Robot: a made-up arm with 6 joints.
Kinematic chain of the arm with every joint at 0, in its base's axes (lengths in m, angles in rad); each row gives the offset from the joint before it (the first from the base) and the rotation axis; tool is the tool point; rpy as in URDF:
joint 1: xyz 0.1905 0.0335 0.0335 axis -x
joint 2: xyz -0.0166 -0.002 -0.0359 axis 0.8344 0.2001 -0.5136
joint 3: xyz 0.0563 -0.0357 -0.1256 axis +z
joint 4: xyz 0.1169 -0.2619 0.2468 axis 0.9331 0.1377 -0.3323
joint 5: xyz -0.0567 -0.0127 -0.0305 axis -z
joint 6: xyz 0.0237 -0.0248 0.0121 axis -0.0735 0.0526 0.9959
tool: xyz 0.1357 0.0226 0 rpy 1.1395 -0.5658 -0.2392
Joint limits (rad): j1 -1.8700..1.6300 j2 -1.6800..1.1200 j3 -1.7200..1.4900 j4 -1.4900..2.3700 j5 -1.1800..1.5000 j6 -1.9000..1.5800
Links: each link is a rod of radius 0.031 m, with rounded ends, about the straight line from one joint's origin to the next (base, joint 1, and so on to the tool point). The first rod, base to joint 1, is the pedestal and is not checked.
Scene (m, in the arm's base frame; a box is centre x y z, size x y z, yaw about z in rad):
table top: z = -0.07
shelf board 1: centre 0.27 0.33 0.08 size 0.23 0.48 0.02 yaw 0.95
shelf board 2: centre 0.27 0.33 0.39 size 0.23 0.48 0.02 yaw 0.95
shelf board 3: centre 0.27 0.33 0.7 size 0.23 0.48 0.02 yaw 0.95
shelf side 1: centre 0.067 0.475 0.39 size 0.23 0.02 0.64 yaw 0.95
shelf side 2: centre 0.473 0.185 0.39 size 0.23 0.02 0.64 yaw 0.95
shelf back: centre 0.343 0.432 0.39 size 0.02 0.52 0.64 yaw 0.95
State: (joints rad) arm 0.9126 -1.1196 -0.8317 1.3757 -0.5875 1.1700
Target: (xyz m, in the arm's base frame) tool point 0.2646 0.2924 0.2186
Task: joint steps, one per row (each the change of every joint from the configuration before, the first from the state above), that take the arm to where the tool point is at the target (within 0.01 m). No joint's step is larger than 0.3 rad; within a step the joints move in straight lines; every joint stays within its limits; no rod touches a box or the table.
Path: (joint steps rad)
1: -0.0073 0.0709 0.1520 -0.0174 0.0844 -0.0875
2: -0.0073 0.0708 0.1520 -0.0174 0.0844 -0.0875

